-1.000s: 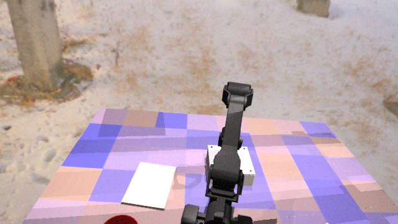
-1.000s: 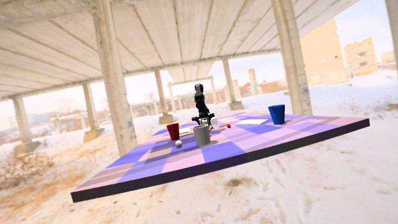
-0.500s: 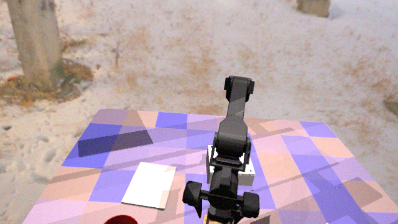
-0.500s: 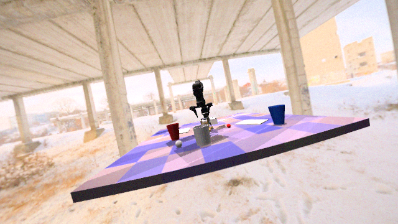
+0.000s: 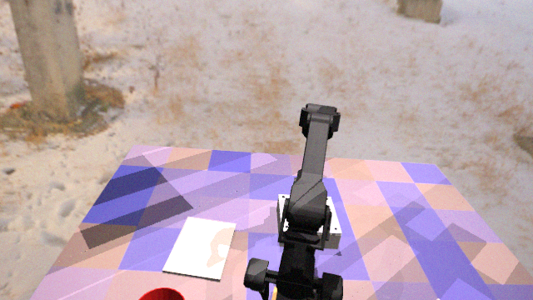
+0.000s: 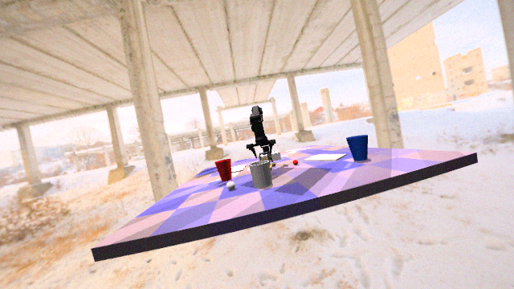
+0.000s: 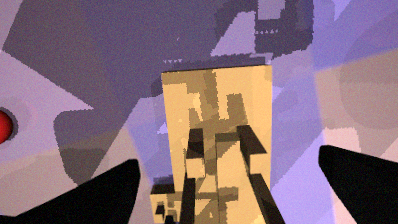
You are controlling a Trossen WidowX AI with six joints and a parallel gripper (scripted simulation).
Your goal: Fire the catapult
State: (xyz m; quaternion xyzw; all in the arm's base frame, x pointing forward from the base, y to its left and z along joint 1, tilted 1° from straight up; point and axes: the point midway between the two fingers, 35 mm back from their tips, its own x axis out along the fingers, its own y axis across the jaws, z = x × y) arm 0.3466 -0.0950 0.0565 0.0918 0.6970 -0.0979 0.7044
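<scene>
Right now the red ball is 60 mm ahead of my gripper tip, 180 mm to the left of it and 70 mm below it. From my gripper tip the other things lie so: red cup: 20 mm ahead, 250 mm to the right, 50 mm below; tan wooden catapult: 60 mm behind, 40 mm to the left, 30 mm below; white mug: 270 mm ahead, 70 mm to the right, 50 mm below.
</scene>
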